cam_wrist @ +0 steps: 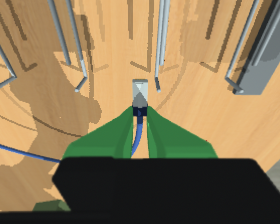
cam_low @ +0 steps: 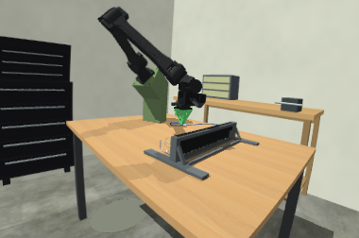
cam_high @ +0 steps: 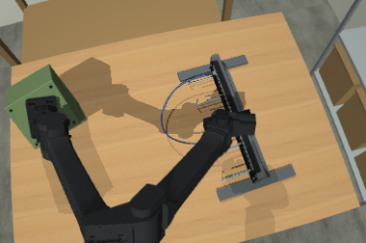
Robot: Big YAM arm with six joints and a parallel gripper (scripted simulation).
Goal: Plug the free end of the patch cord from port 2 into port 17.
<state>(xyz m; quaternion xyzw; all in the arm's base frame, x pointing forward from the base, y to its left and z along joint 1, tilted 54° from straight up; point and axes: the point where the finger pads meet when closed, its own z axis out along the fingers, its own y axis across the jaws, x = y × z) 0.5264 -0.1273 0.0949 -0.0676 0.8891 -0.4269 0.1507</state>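
Right now my hand is 20 mm short of the plug.
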